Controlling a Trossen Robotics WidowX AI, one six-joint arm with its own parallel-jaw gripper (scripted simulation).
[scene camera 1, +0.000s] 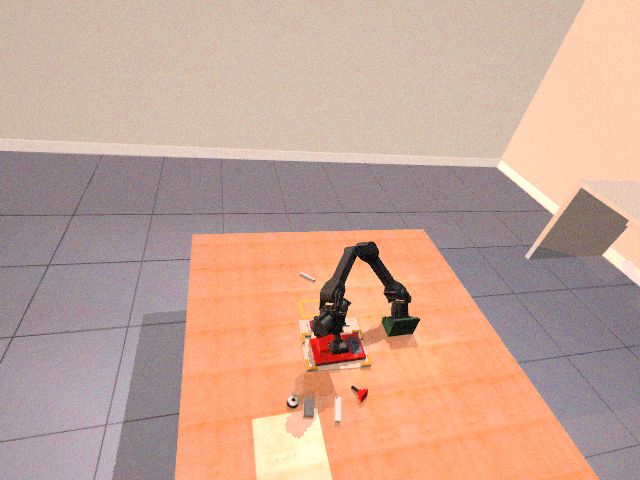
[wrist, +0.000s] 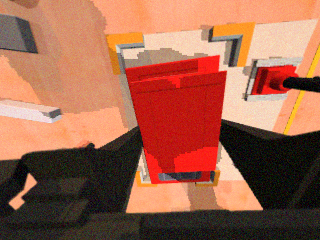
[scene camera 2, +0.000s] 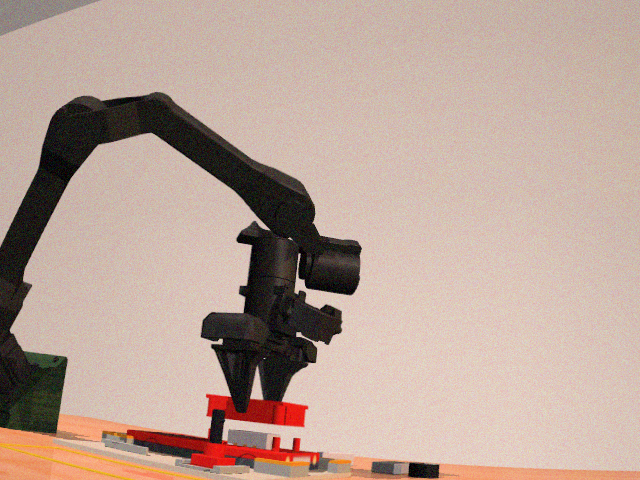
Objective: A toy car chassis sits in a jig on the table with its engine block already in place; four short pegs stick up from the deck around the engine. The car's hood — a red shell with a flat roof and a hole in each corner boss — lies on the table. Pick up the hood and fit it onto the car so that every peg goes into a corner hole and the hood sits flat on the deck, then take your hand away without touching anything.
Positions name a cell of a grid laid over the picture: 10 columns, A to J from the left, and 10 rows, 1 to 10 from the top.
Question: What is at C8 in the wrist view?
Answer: My gripper.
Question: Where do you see a red hood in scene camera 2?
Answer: E9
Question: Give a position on a red hood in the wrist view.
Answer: F5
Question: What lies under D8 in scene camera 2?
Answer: My gripper.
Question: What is my gripper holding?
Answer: A red hood.
